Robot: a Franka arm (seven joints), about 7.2 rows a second.
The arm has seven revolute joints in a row. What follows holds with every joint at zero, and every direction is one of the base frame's.
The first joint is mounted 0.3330 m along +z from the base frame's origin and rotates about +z.
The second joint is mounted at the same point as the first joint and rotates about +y.
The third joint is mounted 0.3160 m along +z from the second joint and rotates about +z.
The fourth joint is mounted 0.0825 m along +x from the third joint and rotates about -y.
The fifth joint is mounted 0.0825 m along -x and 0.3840 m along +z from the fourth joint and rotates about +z.
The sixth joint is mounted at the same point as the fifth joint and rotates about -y.
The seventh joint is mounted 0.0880 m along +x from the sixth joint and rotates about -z.
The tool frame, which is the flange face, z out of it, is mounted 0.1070 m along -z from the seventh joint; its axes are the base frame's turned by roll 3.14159, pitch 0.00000 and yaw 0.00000 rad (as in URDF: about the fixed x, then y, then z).
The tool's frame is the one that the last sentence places.
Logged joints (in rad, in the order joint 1, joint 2, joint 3, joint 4, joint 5, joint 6, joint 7), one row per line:
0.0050, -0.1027, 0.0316, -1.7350, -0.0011, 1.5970, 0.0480
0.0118, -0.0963, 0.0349, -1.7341, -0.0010, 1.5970, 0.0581
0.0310, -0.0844, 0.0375, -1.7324, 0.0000, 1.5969, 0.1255
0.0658, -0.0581, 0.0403, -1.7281, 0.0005, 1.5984, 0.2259
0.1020, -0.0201, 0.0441, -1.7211, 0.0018, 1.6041, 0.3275
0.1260, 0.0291, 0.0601, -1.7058, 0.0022, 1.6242, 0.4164
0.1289, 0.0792, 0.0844, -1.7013, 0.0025, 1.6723, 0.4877
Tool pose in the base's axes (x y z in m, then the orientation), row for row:
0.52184, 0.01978, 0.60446, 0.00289, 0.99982, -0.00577, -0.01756
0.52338, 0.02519, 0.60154, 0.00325, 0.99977, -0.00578, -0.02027
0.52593, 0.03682, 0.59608, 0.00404, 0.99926, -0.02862, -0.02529
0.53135, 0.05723, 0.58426, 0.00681, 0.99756, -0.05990, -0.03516
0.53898, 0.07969, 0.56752, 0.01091, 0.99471, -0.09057, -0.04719
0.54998, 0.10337, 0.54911, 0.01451, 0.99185, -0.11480, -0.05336
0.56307, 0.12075, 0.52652, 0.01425, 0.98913, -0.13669, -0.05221
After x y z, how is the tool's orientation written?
As a quaternion, w x y z.
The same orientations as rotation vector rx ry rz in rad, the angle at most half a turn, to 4 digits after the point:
3.1353, -0.0181, -0.0551
3.1344, -0.0181, -0.0635
3.1312, -0.0897, -0.0792
3.1204, -0.1874, -0.1100
3.1035, -0.2826, -0.1472
3.0875, -0.3574, -0.1661
3.0796, -0.4256, -0.1626

